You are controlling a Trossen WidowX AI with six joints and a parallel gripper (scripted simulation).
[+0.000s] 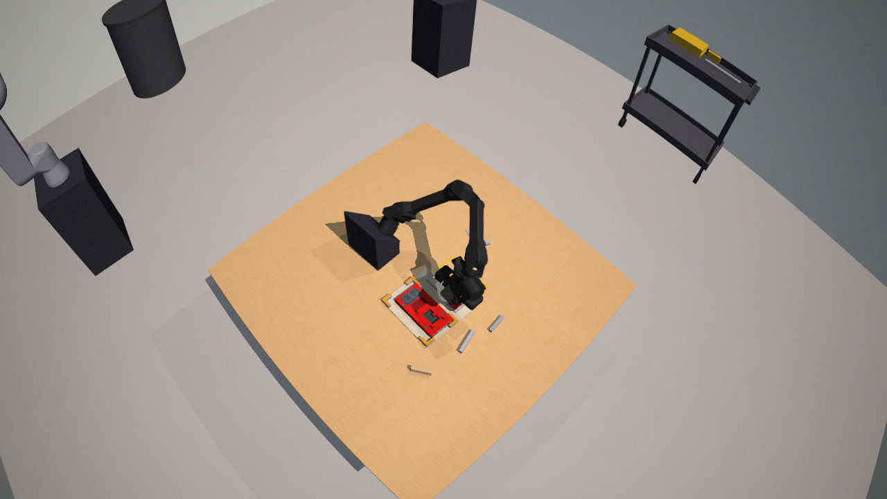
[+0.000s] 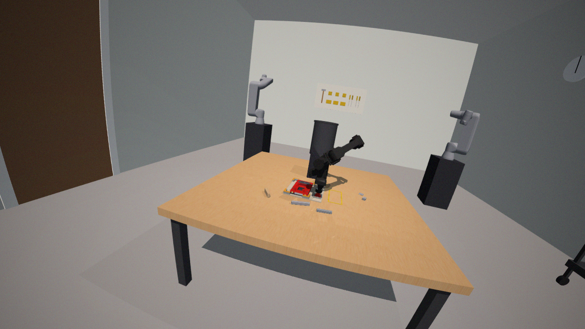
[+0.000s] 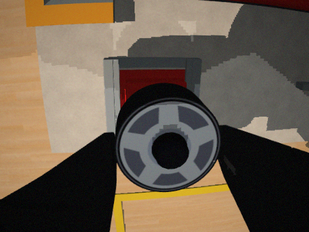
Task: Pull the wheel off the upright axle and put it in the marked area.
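The upright axle is 10 mm below my gripper tip. The rest, counted from my gripper tip: tan piece 130 mm ahead, 270 mm to the right, 30 mm below; wheel right at my gripper tip.
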